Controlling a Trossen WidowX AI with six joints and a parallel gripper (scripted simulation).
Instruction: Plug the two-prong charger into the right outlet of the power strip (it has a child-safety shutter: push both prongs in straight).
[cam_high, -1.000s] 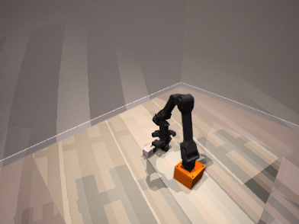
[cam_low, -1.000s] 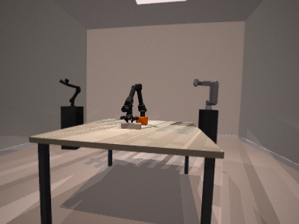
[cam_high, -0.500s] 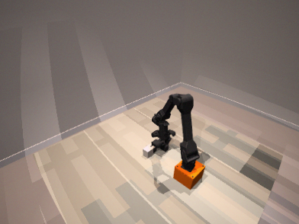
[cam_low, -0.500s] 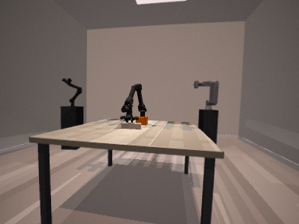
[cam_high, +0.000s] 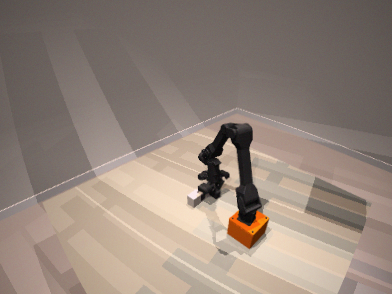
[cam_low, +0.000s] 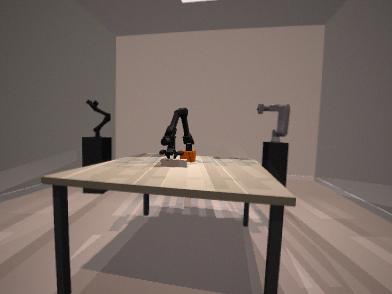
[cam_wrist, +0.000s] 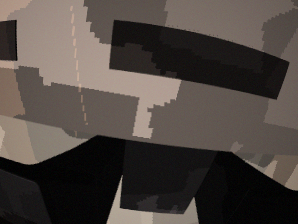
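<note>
Right now my gripper tip is 2 cm short of the black two-prong charger and 1 cm below it.
</note>
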